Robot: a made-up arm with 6 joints. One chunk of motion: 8 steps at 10 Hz.
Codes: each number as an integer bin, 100 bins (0 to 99) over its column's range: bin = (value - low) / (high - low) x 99, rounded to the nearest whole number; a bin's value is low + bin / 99 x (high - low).
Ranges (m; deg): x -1.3..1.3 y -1.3..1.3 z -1.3..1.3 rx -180..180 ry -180..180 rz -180..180
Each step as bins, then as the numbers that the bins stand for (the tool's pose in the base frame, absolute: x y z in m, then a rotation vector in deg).
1 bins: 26 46 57 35 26 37
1 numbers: -0.6172 -0.0919 0.1970 -52.73 -85.45 -45.45
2 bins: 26 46 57 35 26 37
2 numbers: -0.6172 -0.0919 0.1970 -52.73 -85.45 -45.45
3 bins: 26 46 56 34 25 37
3 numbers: -0.6172 -0.0919 0.1707 -56.36 -89.09 -45.45
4 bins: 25 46 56 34 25 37
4 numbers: -0.6434 -0.0919 0.1707 -56.36 -89.09 -45.45
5 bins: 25 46 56 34 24 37
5 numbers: -0.6434 -0.0919 0.1707 -56.36 -92.73 -45.45
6 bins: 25 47 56 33 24 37
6 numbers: -0.6434 -0.0657 0.1707 -60.00 -92.73 -45.45
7 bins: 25 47 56 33 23 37
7 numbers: -0.6434 -0.0657 0.1707 -60.00 -96.36 -45.45
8 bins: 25 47 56 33 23 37
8 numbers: -0.6434 -0.0657 0.1707 -60.00 -96.36 -45.45
